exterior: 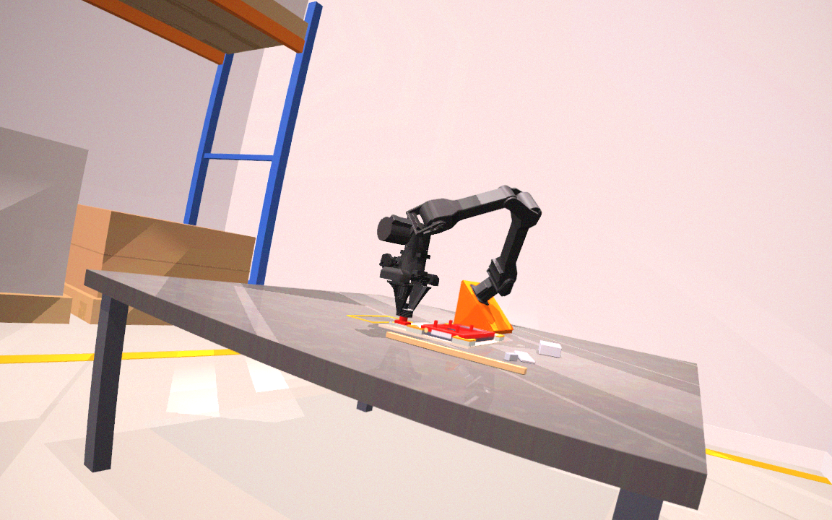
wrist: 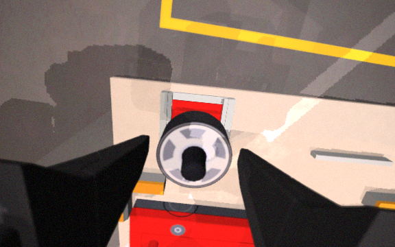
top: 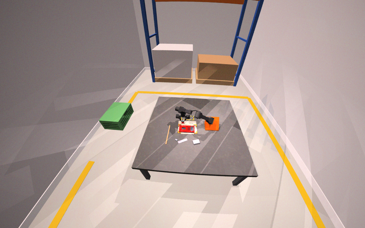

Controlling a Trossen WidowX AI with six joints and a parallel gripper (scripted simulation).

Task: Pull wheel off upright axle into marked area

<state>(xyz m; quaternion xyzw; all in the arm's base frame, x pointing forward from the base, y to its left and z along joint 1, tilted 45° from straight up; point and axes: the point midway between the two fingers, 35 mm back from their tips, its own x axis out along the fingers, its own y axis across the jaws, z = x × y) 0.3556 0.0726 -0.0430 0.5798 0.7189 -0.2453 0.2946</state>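
Now: gripper tip right at the wheel. From my gripper tip the other things lie so: wooden stick (24 cm to the left, 14 cm ahead, 3 cm below); then black axle (right at my gripper tip).
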